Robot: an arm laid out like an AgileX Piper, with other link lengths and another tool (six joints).
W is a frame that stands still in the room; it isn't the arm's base.
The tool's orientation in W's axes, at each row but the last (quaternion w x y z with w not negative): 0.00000, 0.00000, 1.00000, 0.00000; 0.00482, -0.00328, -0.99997, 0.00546; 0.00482, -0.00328, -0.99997, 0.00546; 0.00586, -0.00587, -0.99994, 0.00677; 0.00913, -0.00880, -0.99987, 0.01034; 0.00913, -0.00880, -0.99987, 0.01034
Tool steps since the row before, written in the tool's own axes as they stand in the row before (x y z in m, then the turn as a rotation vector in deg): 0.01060, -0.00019, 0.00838, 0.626, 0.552, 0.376; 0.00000, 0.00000, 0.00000, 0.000, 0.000, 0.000; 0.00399, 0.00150, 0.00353, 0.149, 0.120, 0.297; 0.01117, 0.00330, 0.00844, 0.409, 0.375, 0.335; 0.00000, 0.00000, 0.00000, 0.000, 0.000, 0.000; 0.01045, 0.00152, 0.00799, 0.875, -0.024, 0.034
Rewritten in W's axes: -0.01060, -0.00019, -0.00838, -0.626, 0.552, -0.376; 0.00000, 0.00000, 0.00000, 0.000, 0.000, 0.000; -0.00401, 0.00149, -0.00351, -0.151, 0.118, -0.297; -0.01123, 0.00332, -0.00835, -0.409, 0.375, -0.335; 0.00000, 0.00000, 0.00000, 0.000, 0.000, 0.000; -0.01057, 0.00154, -0.00783, -0.876, -0.009, -0.018
